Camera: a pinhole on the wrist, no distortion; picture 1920 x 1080 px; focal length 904.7 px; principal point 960.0 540.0 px. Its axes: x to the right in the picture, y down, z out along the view. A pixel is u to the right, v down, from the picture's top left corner.
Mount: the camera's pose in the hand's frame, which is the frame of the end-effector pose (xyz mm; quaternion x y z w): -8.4 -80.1 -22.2 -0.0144 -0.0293 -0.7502 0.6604
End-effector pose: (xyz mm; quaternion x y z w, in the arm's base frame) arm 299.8 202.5 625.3 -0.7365 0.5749 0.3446 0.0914
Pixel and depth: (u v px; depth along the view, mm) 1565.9 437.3 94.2
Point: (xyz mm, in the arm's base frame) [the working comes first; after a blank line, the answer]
In the camera's frame: 63.1 -10.7 94.2

389.6 308.5 551.3
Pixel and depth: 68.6 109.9 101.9
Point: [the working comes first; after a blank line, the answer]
In the camera's frame: -100.4 -48.4 101.9

237.2 266.2 607.6
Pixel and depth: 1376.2 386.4 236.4
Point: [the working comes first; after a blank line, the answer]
In the camera's frame: 108.8 -40.1 236.4

357.5 424.8 458.4
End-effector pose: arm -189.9 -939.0 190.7 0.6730 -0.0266 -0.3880 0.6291
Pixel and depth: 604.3 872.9 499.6
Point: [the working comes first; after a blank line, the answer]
In the camera's frame: -196.4 183.8 499.6

-262.3 -1451.7 247.5
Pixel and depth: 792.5 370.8 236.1
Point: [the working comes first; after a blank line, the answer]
In the camera's frame: -43.7 -44.2 236.1

-349.2 -1082.3 220.7
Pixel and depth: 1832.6 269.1 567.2
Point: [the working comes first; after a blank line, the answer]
In the camera's frame: 547.1 -169.8 567.2

-942.2 -1160.9 -120.8
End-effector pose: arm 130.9 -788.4 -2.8 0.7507 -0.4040 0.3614 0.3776
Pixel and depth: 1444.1 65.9 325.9
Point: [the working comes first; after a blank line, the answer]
In the camera's frame: 174.4 -170.8 325.9

304.9 -903.6 -375.3
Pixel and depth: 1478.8 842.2 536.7
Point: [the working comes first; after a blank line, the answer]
In the camera's frame: 307.8 179.3 536.7

636.8 -1144.4 -246.2
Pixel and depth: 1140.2 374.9 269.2
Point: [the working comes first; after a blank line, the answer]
In the camera's frame: 53.6 -49.1 269.2

258.4 -936.2 -203.9
